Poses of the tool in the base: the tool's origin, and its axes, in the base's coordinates. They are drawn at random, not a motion.
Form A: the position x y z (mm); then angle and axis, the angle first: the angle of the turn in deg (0 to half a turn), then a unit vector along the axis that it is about.
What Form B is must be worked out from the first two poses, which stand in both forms.
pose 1, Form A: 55.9, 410.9, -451.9, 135.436, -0.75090, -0.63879, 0.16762
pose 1, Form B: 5.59, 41.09, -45.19, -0.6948, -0.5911, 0.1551, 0.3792
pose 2, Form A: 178.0, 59.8, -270.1, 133.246, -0.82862, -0.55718, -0.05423
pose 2, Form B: 17.80, 5.98, -27.01, -0.7606, -0.5114, -0.0498, 0.3968
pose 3, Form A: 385.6, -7.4, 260.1, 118.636, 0.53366, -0.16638, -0.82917
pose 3, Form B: 38.56, -0.74, 26.01, 0.4590, -0.1431, -0.7131, 0.5103
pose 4, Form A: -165.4, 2.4, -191.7, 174.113, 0.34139, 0.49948, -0.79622
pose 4, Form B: -16.54, 0.24, -19.17, 0.3409, 0.4988, -0.7952, 0.0514
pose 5, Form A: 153.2, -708.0, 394.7, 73.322, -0.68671, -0.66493, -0.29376
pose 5, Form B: 15.32, -70.80, 39.47, -0.4100, -0.3970, -0.1754, 0.8022
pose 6, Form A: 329.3, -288.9, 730.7, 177.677, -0.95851, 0.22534, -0.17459
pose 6, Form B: 32.93, -28.89, 73.07, -0.9583, 0.2253, -0.1746, 0.0203
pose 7, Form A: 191.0, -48.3, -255.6, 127.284, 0.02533, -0.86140, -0.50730
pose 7, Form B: 19.10, -4.83, -25.56, 0.0227, -0.7718, -0.4546, 0.4440
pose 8, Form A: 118.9, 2.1, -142.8, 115.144, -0.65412, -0.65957, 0.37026
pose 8, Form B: 11.89, 0.21, -14.28, -0.5521, -0.5567, 0.3125, 0.5362
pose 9, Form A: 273.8, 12.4, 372.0, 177.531, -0.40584, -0.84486, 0.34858
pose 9, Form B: 27.38, 1.24, 37.20, -0.4057, -0.8447, 0.3485, 0.0215
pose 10, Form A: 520.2, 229.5, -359.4, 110.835, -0.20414, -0.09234, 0.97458
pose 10, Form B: 52.02, 22.95, -35.94, -0.1681, -0.0760, 0.8024, 0.5676
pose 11, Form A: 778.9, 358.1, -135.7, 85.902, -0.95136, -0.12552, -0.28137
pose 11, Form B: 77.89, 35.81, -13.57, -0.6482, -0.0855, -0.1917, 0.7319
